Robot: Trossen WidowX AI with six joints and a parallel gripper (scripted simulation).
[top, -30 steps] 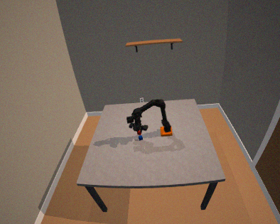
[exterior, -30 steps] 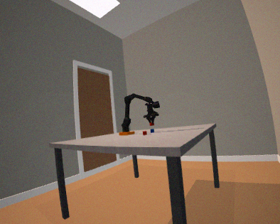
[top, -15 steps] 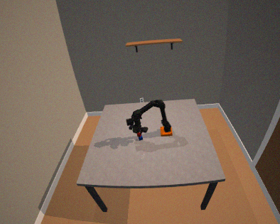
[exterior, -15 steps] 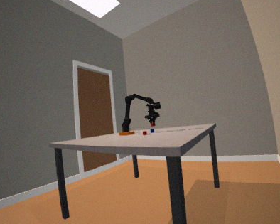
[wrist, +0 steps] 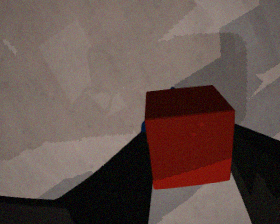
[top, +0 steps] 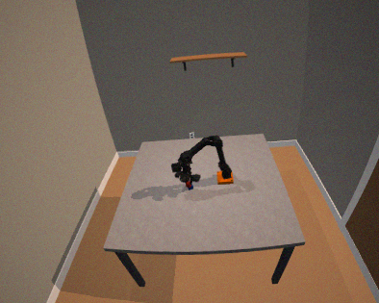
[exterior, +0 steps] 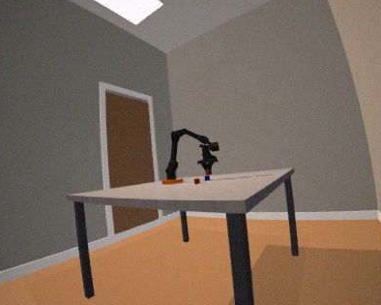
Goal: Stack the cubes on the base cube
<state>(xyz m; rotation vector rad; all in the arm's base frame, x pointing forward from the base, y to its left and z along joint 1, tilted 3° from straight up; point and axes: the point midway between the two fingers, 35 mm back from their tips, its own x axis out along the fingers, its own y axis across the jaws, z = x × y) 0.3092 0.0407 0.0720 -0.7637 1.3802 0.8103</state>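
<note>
My gripper tip is 40 mm above the blue cube, 20 mm to the left of it and 10 mm past it.
</note>
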